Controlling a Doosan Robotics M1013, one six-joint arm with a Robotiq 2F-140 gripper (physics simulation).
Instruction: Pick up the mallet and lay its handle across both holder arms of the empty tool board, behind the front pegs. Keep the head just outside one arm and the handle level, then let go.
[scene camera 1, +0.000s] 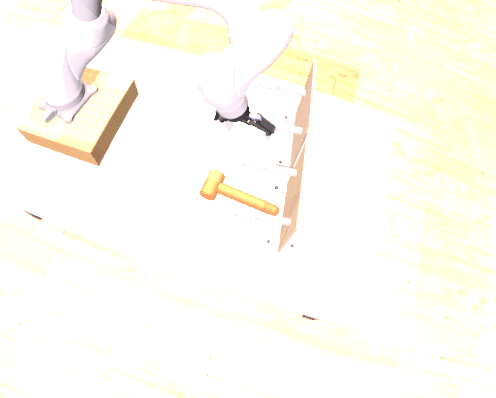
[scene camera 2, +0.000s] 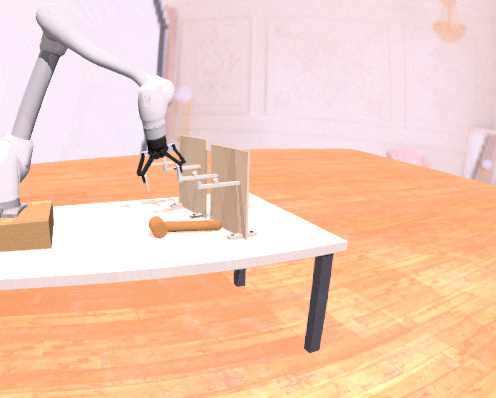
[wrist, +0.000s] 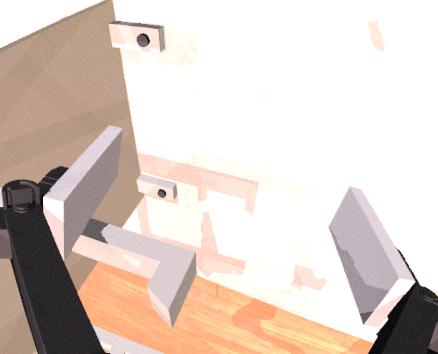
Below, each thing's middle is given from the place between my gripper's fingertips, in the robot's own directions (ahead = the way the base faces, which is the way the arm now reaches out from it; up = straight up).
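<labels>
The orange mallet (scene camera 1: 213, 184) is there, 160 mm to the right of my hand and 70 mm ahead of it, and it sits 110 mm below my hand.
</labels>
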